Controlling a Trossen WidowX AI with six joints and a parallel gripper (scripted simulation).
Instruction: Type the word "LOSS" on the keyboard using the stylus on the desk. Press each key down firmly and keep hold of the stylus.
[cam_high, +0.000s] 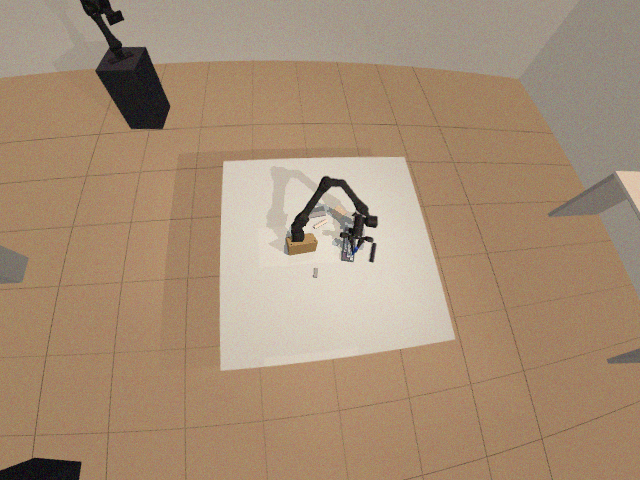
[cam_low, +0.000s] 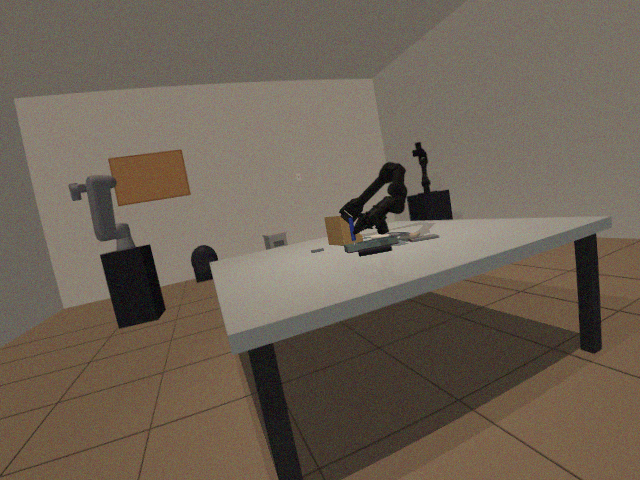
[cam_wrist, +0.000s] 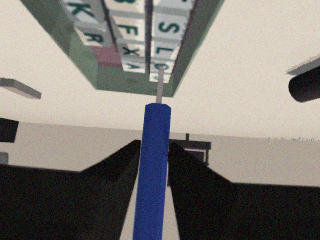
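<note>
Now: gripper tip 13 cm short of the dark bar, 6 cm above it and 2 cm to the right of it. Round my gripper tip: grey block 21 cm behind, 10 cm to the right, 7 cm below; then blue stylus 1 cm below; then grey stylus tip 5 cm below.
</note>
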